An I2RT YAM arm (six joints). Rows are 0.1 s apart.
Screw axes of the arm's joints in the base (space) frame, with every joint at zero. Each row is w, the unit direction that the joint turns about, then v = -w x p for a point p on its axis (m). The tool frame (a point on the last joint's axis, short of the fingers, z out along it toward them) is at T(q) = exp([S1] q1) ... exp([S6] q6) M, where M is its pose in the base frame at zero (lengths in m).
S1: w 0 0 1 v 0.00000 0.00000 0.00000
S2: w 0 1 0 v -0.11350 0.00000 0.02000
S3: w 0 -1 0 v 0.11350 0.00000 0.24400
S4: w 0 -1 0 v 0.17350 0.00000 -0.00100
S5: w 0 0 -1 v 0.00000 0.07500 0.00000
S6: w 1 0 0 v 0.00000 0.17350 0.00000
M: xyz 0.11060 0.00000 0.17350 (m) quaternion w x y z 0.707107 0 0.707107 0
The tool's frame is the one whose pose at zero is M.
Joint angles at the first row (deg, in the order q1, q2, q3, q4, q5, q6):
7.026 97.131 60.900 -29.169 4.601 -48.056
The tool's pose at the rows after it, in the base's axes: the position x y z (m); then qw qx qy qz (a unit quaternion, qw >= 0):
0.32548 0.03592 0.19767 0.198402 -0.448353 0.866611 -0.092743
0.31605 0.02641 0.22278 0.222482 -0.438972 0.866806 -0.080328
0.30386 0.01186 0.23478 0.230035 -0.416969 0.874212 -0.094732
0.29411 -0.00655 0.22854 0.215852 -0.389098 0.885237 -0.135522
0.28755 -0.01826 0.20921 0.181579 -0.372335 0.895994 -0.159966
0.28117 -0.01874 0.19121 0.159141 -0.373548 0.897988 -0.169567
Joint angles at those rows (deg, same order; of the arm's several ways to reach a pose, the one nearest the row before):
6.492 94.661 62.448 -32.544 1.790 -48.619
4.655 90.256 63.349 -35.748 -1.080 -48.799
2.182 86.373 62.069 -36.889 -0.450 -48.701
-0.826 84.295 58.601 -34.989 3.723 -49.255
-2.711 84.781 54.939 -33.090 7.484 -49.646
-2.606 85.293 51.424 -30.887 9.596 -49.933

